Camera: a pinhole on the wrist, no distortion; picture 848 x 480 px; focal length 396.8 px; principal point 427.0 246.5 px. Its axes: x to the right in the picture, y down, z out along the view. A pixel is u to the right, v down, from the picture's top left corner.
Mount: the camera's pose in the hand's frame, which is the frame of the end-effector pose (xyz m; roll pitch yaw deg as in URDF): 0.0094 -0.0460 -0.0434 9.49 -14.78 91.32
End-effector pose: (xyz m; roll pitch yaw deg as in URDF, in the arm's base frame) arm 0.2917 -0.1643 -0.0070 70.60 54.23 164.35
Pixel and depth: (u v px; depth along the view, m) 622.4 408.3 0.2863
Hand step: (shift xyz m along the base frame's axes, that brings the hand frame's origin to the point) 0.0225 0.2680 0.1103
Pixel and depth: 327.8 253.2 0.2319
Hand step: 0.1051 0.1859 -0.0940
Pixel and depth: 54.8 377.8 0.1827
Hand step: 0.2236 0.1221 -0.1127
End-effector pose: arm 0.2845 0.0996 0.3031 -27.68 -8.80 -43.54
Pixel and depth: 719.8 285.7 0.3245
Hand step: 0.1618 0.1850 0.2478
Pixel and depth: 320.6 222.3 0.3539
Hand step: -0.0224 -0.0817 0.3503
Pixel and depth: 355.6 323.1 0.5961
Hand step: -0.0871 0.0411 0.5916
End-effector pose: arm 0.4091 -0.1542 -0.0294 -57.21 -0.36 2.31
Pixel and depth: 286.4 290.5 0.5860
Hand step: 0.0389 0.1847 0.5894
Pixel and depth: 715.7 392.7 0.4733
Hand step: -0.1114 0.5219 0.1499
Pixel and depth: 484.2 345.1 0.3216
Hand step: -0.0248 0.1946 0.2281
